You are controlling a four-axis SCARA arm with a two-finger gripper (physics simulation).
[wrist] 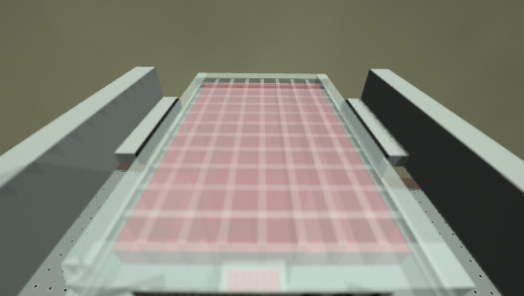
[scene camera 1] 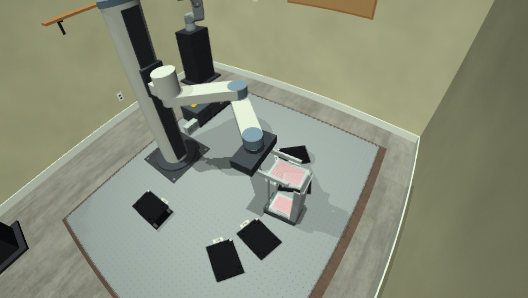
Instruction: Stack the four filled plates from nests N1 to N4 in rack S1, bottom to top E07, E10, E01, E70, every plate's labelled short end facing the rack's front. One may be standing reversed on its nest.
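Frame: origin at the arm's base, x ahead, y left, z up, level; metres.
Seen in the pictures: gripper, fingertip midpoint: (wrist: 262, 88) (scene camera 1: 294, 173); arm's base, origin of the base link: (scene camera 1: 176, 155).
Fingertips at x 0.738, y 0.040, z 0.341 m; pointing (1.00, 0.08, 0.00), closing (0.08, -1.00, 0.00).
Pixels of each thing's top centre, then the offset from my fingertips to it. "spot": a spot on its surface instead.
- clear-rimmed plate with pink wells, middle of its top: (wrist: 262, 121) (scene camera 1: 288, 171) 0.024 m back, 0.002 m right, 0.005 m down
- rack S1, middle of its top: (wrist: 247, 179) (scene camera 1: 288, 175) 0.028 m back, 0.005 m left, 0.036 m down
- pink plate, middle of its top: (scene camera 1: 286, 204) 0.022 m back, 0.006 m left, 0.258 m down
- small pale-framed pink patch, surface spot: (wrist: 254, 279) spot: 0.085 m back, 0.005 m right, 0.005 m down
- black nest, middle of its top: (scene camera 1: 293, 153) 0.157 m back, 0.322 m left, 0.306 m down
- dark box, surface spot: (scene camera 1: 200, 113) spot: 0.773 m back, 0.237 m left, 0.230 m down
My gripper (scene camera 1: 294, 173) (wrist: 262, 88) is shut on the long sides of a clear-rimmed plate with pink wells (scene camera 1: 286, 171) (wrist: 260, 165). The held plate looks level, high over rack S1 (scene camera 1: 299, 202), near the tops of its posts; the exact gap cannot be told. Another pink plate (scene camera 1: 282, 205) lies low in the rack. In the wrist view a small pale-framed pink patch (wrist: 254, 279) shows at the held plate's near end. No label text is readable. Black nests without plates (scene camera 1: 259, 239) (scene camera 1: 225, 261) stand in front of the rack.
Another black nest (scene camera 1: 298, 154) shows behind the held plate. One more behind the rack is mostly hidden. A black stand (scene camera 1: 151, 208) is at the left. The robot column (scene camera 1: 142, 90) and a dark box (scene camera 1: 200, 113) stand at the back left.
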